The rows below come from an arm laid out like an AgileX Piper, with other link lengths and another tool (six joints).
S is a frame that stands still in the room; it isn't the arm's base.
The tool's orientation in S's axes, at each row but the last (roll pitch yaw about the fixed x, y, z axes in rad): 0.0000 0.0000 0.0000; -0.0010 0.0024 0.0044; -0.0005 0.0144 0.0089; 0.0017 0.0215 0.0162; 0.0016 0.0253 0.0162; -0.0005 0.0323 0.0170; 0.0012 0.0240 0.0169; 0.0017 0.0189 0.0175; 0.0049 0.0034 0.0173; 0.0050 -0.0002 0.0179; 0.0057 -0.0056 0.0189; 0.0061 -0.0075 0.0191; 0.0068 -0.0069 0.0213
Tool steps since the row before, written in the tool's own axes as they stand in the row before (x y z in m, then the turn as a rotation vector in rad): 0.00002 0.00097 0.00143 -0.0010 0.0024 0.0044; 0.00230 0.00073 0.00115 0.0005 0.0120 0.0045; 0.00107 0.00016 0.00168 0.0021 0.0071 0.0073; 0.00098 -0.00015 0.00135 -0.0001 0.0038 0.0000; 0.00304 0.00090 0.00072 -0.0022 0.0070 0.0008; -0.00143 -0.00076 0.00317 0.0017 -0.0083 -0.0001; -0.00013 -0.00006 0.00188 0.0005 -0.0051 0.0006; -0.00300 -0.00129 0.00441 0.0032 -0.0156 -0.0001; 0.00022 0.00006 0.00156 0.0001 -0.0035 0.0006; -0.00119 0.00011 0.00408 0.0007 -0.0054 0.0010; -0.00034 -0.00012 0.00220 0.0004 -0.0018 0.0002; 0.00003 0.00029 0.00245 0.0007 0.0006 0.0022; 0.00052 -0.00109 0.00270 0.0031 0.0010 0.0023
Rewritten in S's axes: 0.00002 0.00097 0.00143 -0.0010 0.0024 0.0044; 0.00230 0.00074 0.00114 0.0005 0.0120 0.0045; 0.00109 0.00017 0.00166 0.0021 0.0071 0.0073; 0.00101 -0.00014 0.00133 -0.0002 0.0038 0.0000; 0.00304 0.00095 0.00064 -0.0023 0.0070 0.0009; -0.00131 -0.00078 0.00321 0.0018 -0.0083 -0.0002; -0.00008 -0.00006 0.00188 0.0006 -0.0051 0.0006; -0.00289 -0.00135 0.00446 0.0035 -0.0155 -0.0002; 0.00022 0.00006 0.00156 0.0002 -0.0035 0.0006; -0.00119 0.00007 0.00408 0.0008 -0.0054 0.0010; -0.00035 -0.00014 0.00220 0.0004 -0.0018 0.0002; 0.00001 0.00028 0.00245 0.0007 0.0006 0.0022; 0.00052 -0.00110 0.00270 0.0031 0.0010 0.0023
